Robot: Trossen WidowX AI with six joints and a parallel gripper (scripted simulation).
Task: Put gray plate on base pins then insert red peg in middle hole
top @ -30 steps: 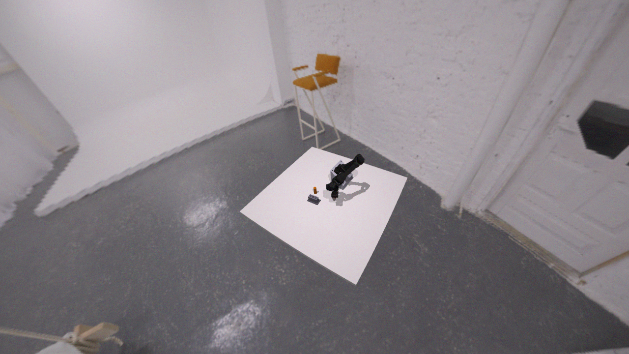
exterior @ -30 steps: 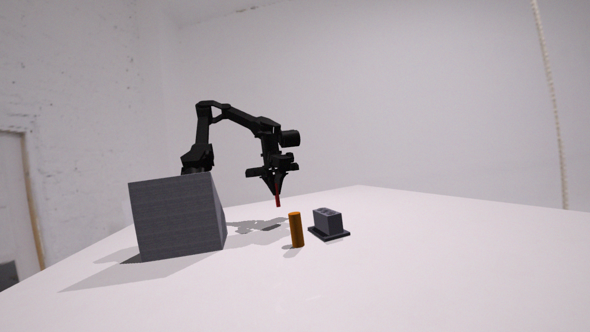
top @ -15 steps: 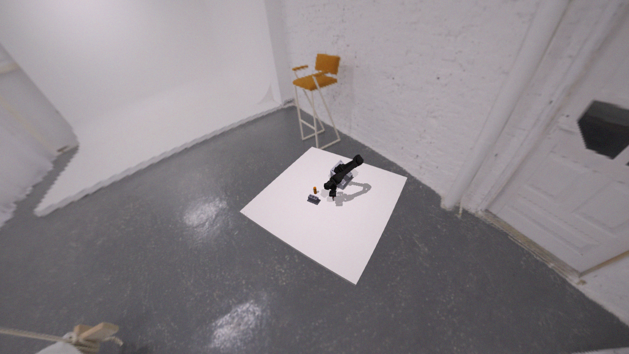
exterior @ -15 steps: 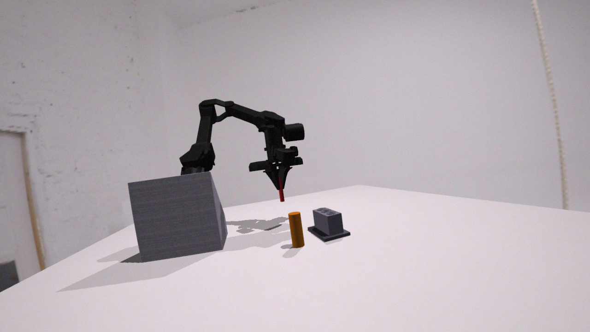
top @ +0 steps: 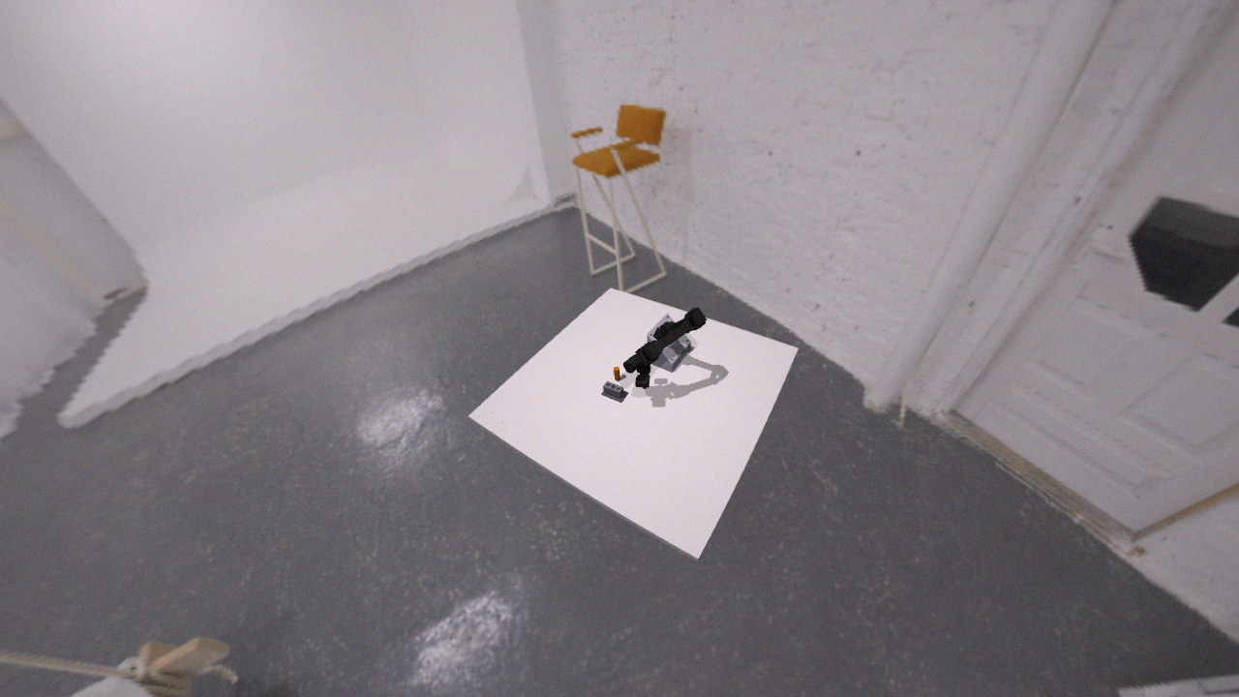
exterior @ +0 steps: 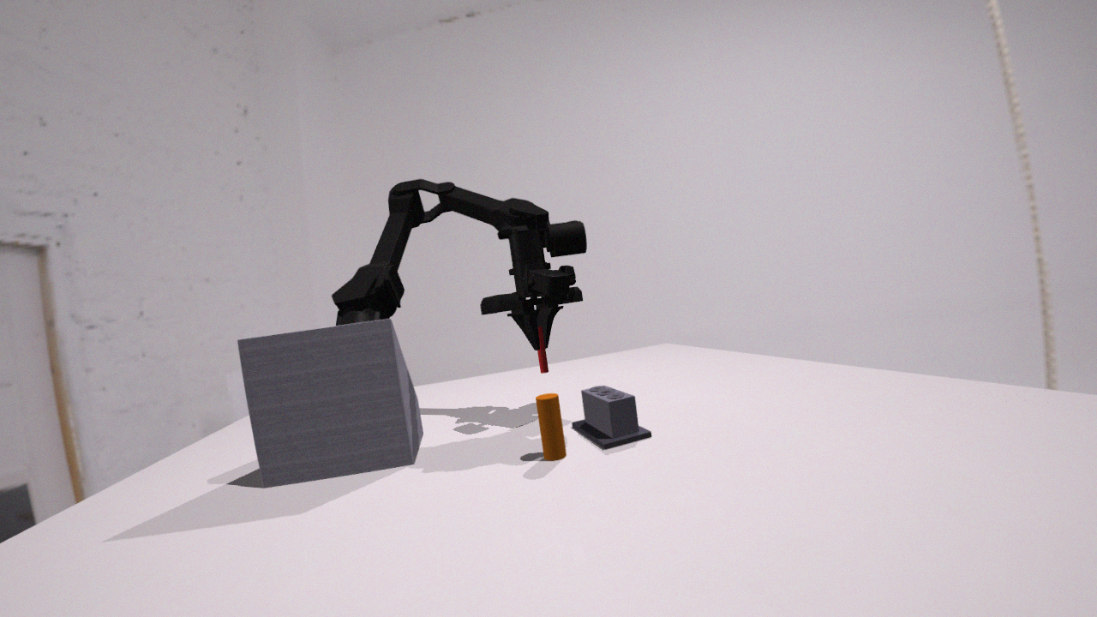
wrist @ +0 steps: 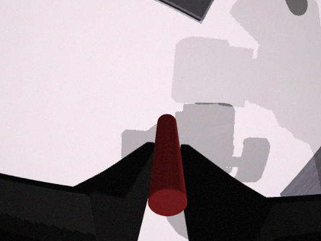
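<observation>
Now: gripper tip 3 cm short of the gray plate, 16 cm to the left of it and 7 cm above it. Also, from my gripper tip: orange cylinder (7 cm behind, 19 cm to the right, 8 cm below); red peg (right at my gripper tip); dark flat base (3 cm ahead, 16 cm to the right, 11 cm below).
</observation>
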